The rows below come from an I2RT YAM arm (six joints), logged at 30 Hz.
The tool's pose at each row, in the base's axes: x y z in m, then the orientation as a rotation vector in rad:
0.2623, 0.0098, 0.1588, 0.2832, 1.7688, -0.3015
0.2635, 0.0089, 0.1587, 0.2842, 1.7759, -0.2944
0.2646, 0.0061, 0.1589, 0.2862, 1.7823, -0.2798
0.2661, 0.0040, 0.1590, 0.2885, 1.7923, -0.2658
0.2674, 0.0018, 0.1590, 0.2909, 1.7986, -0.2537
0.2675, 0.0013, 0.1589, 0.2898, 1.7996, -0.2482
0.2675, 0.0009, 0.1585, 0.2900, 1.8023, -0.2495
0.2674, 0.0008, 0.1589, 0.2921, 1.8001, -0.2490
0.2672, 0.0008, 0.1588, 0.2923, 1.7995, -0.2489
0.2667, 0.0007, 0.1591, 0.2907, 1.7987, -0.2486
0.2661, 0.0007, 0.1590, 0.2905, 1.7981, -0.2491
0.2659, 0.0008, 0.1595, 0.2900, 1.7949, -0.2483
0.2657, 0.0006, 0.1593, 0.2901, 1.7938, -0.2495
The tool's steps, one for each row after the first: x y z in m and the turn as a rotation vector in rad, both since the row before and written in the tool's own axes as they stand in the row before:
-0.0002, -0.0004, 0.0014, -0.0046, 0.0073, 0.0032
-0.0005, -0.0023, 0.0019, -0.0091, 0.0071, 0.0081
-0.0005, -0.0015, 0.0021, -0.0086, 0.0107, 0.0073
-0.0004, -0.0016, 0.0019, -0.0071, 0.0071, 0.0070
0.0000, -0.0004, 0.0003, -0.0044, 0.0010, 0.0020
0.0004, -0.0004, 0.0002, 0.0009, 0.0026, -0.0010
-0.0004, -0.0001, -0.0002, 0.0008, -0.0018, 0.0020
0.0001, -0.0001, -0.0002, 0.0001, -0.0005, 0.0003
-0.0002, -0.0003, -0.0005, -0.0010, -0.0010, -0.0008
0.0002, -0.0002, -0.0005, 0.0002, -0.0006, -0.0003
-0.0004, 0.0000, -0.0003, -0.0008, -0.0032, 0.0006
0.0002, -0.0003, -0.0001, 0.0009, -0.0011, -0.0004

